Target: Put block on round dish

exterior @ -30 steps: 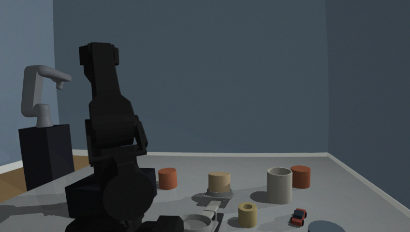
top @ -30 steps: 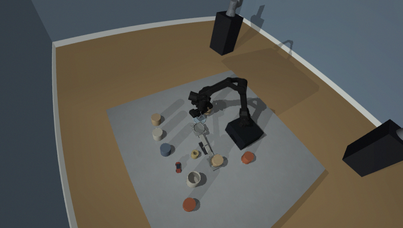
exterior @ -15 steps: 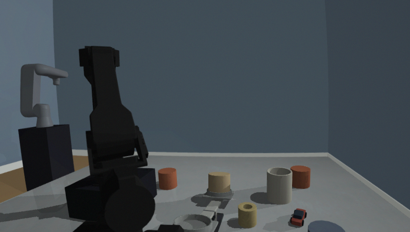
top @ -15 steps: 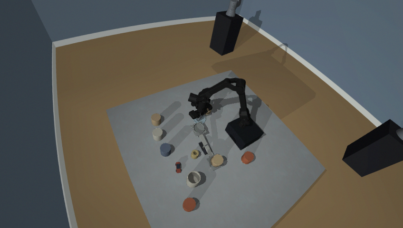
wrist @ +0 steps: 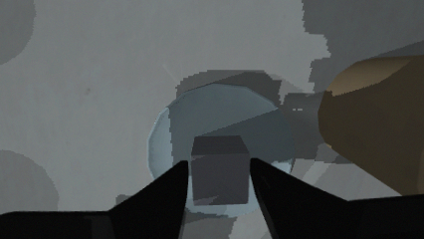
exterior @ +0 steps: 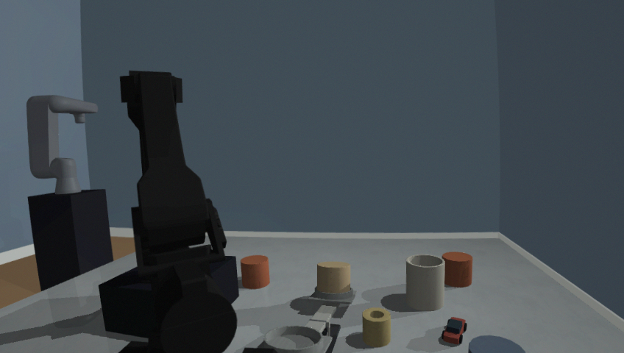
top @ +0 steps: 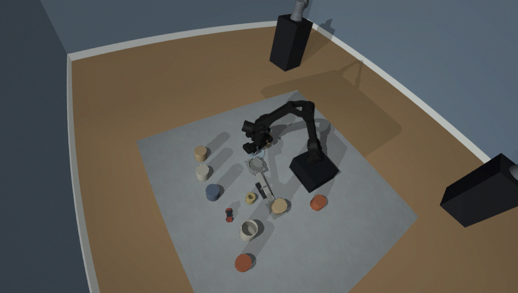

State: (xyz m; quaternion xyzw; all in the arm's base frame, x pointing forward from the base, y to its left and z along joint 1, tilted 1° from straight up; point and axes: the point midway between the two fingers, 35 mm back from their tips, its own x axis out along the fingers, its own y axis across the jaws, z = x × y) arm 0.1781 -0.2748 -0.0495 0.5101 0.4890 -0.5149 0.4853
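Right now the grey block is right at my gripper tip. From my gripper tip the other things lie so: balance beam: 130 mm ahead, 220 mm to the left, 20 mm above; pale blue round dish: 20 mm below; small grey balance: 130 mm ahead, 220 mm to the left, 10 mm above.
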